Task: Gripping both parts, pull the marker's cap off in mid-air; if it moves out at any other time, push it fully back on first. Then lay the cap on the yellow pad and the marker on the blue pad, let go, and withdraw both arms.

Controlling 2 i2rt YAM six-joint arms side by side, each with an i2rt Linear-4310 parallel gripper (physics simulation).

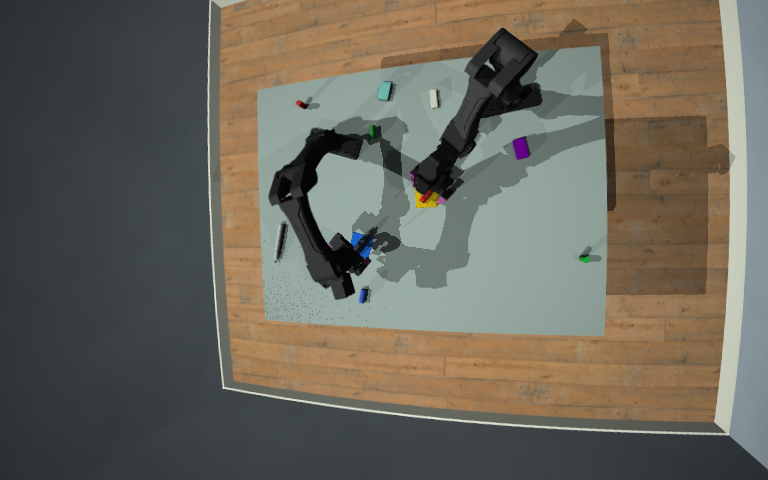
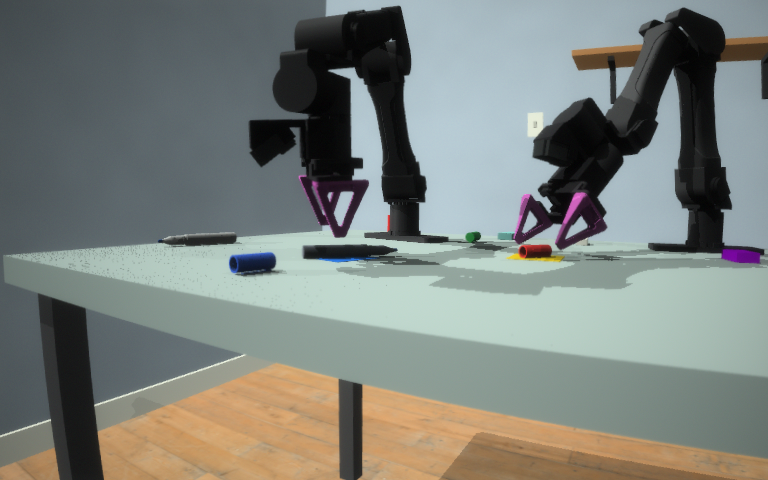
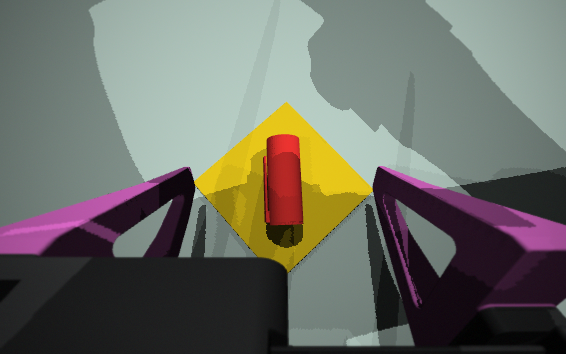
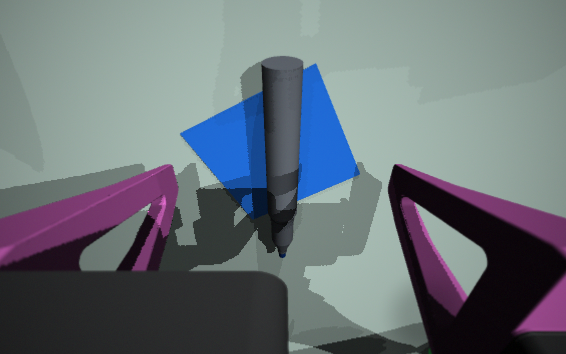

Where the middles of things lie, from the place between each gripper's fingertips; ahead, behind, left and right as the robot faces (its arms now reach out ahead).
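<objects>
The dark grey marker (image 2: 355,250) is 2 cm to the left of my right hand, 2 cm behind it and 3 cm below it. I see the blue cap (image 2: 254,262) 1 cm to the right of my right hand, 16 cm ahead of it and 3 cm below it, and the blue pad (image 4: 232,143) is 1 cm to the left of my right hand, 1 cm behind it and 4 cm below it. The yellow pad (image 3: 331,189) is 27 cm to the left of my right hand, 13 cm behind it and 4 cm below it. Going by its middle, the blue pad is nearer to my right hand than to my left hand.
The yellow pad is 20 mm below my left hand. The dark grey marker is 120 mm ahead of my left hand, 250 mm to the right of it and 10 mm below it, whereas the blue pad is 120 mm ahead of my left hand, 250 mm to the right of it and 20 mm below it. As for the blue cap, it is 280 mm to the right of my left hand, 300 mm ahead of it and 10 mm below it.
</objects>
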